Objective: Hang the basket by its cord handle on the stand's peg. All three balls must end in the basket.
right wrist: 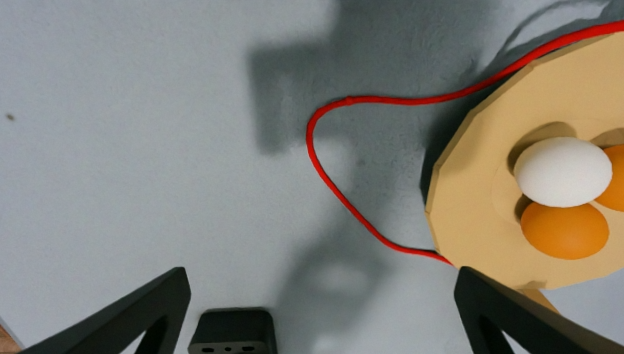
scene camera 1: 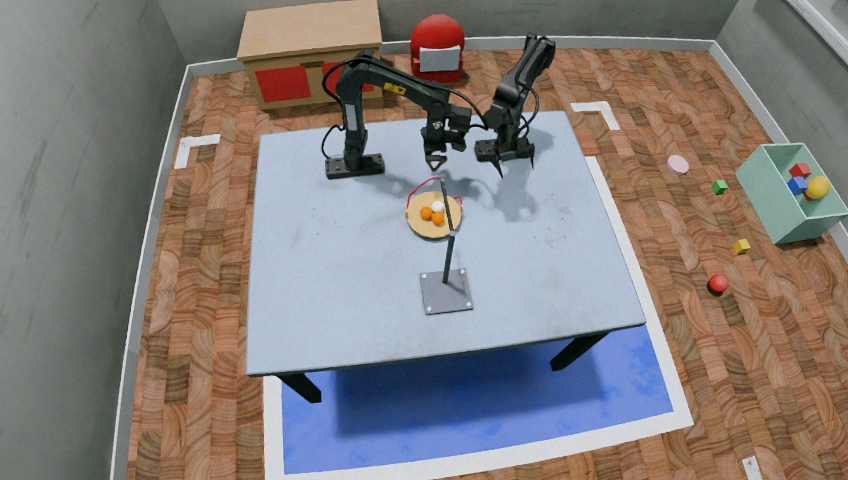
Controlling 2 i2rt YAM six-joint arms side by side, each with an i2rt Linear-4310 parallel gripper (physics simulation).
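Places are measured from the left arm's base along level axes (x back, y right, z up), in metres.
Pixels of known places: left gripper, between the fingertips: (scene camera 1: 518, 174); right gripper, between the fingertips: (right wrist: 320, 279) (scene camera 1: 431, 159); right arm's base, origin of its link: (scene camera 1: 354, 165).
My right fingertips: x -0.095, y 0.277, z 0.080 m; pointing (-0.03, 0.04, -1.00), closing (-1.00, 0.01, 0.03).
Observation:
Ahead of a thing's pixels: the offset from my right fingertips to its top centre. "pt": to the spot under its first point. Level surfaces: height alone.
The round tan basket @(dx -0.158, dy +0.014, dz -0.046 m) (scene camera 1: 419, 229) (right wrist: 465, 200) stands upright on the table, holding a white ball @(dx -0.139, dy -0.001, dz -0.053 m) (scene camera 1: 437, 206) (right wrist: 562, 172) and two orange balls @(dx -0.155, dy +0.038, dz -0.053 m) (scene camera 1: 425, 213) (right wrist: 565, 231). Its red cord handle @(pt dx -0.016, dy +0.027, dz -0.104 m) (scene camera 1: 423, 183) (right wrist: 309, 140) loops out from the basket's back side, towards the arms. The stand (scene camera 1: 432, 301) is in front of the basket, and its dark peg @(pt dx -0.306, dy +0.016, dz +0.185 m) (scene camera 1: 446, 205) crosses over the basket in the scene view. My right gripper (scene camera 1: 447, 155) (right wrist: 320, 279) is open and empty, above and behind the basket. My left gripper (scene camera 1: 516, 172) is open and empty, farther right.
The blue-grey table @(dz -0.106 m) (scene camera 1: 333, 297) carries both arm bases at its back edge. A black block @(pt dx +0.077, dy +0.156, dz -0.088 m) (right wrist: 232, 330) shows at the bottom of the right wrist view. A green toy bin (scene camera 1: 767, 208), a red ball (scene camera 1: 718, 283) and small blocks are on the floor at the right.

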